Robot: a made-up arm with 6 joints.
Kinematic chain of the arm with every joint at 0, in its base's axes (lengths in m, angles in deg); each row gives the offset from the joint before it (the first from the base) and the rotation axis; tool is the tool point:
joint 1: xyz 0 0 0.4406 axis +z
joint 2: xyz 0 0 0 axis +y
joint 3: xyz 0 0 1.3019 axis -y
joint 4: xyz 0 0 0 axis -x
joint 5: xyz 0.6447 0 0 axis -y
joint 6: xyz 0 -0.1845 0 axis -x
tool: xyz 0 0 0
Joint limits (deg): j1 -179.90..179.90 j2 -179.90..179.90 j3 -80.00..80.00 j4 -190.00..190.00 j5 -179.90..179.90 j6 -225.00..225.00
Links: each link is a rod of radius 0.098 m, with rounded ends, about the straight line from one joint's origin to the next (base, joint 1, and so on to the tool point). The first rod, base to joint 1, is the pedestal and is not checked.
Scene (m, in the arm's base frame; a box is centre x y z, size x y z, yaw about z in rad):
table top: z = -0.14
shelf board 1: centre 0.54 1 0.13 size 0.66 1.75 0.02 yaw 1.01
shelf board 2: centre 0.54 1 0.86 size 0.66 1.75 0.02 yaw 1.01
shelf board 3: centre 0.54 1 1.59 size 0.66 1.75 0.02 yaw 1.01
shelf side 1: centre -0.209 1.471 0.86 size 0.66 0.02 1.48 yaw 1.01
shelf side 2: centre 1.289 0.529 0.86 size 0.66 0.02 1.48 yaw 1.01
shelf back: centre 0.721 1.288 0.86 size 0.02 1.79 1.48 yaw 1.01
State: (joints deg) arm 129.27 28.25 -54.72 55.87 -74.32 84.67
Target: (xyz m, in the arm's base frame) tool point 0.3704 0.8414 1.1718
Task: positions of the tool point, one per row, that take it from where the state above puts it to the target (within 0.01 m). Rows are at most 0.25 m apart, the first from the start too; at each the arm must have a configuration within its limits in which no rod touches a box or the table.
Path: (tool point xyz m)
1: -0.2751 0.8310 1.0115
2: -0.0673 0.8917 1.0611
3: 0.1533 0.8960 1.1146
4: 0.3703 0.8414 1.1718

